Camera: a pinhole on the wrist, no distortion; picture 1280 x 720 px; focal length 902.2 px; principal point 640.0 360.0 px. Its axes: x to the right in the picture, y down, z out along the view. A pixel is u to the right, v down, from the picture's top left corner.
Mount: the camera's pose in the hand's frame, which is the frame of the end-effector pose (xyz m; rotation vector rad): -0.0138 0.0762 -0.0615 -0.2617 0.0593 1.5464
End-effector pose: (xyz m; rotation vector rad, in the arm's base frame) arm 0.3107 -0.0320 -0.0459 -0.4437 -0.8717 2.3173
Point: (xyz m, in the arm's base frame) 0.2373 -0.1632 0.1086
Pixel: 189.8 340.6
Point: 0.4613 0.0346 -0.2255
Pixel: behind the camera
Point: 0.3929 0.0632 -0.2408
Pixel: behind the camera
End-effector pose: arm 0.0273 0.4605 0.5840 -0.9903 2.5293 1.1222
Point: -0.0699 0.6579 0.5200
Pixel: 618.0 186.0
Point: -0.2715 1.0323 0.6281
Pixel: 1163.9 366.7
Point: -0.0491 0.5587 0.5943
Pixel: 645.5 118.2
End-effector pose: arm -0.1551 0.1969 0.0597 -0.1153 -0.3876 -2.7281
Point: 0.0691 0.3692 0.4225
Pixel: 347.9 640.9
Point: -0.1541 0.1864 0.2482
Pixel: 374.7 67.7
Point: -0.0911 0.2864 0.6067
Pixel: 462.6 247.6
